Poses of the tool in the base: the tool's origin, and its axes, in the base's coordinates. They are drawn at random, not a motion.
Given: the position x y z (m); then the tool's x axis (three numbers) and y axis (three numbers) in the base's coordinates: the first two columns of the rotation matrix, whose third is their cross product.
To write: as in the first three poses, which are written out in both.
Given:
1: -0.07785 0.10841 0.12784 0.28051 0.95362 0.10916 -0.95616 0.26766 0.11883
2: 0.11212 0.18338 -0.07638 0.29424 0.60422 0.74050 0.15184 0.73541 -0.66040
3: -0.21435 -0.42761 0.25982 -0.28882 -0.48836 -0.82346 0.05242 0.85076 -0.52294
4: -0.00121 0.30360 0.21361 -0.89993 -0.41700 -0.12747 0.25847 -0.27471 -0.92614
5: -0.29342 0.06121 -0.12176 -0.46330 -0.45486 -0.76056 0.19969 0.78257 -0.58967
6: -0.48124 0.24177 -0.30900 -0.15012 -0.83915 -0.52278 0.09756 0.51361 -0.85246
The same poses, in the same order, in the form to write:
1: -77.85 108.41 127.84 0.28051 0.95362 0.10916 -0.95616 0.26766 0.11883
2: 112.12 183.38 -76.38 0.29424 0.60422 0.74050 0.15184 0.73541 -0.66040
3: -214.35 -427.61 259.82 -0.28882 -0.48836 -0.82346 0.05242 0.85076 -0.52294
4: -1.21 303.60 213.61 -0.89993 -0.41700 -0.12747 0.25847 -0.27471 -0.92614
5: -293.42 61.21 -121.76 -0.46330 -0.45486 -0.76056 0.19969 0.78257 -0.58967
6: -481.24 241.77 -309.00 -0.15012 -0.83915 -0.52278 0.09756 0.51361 -0.85246
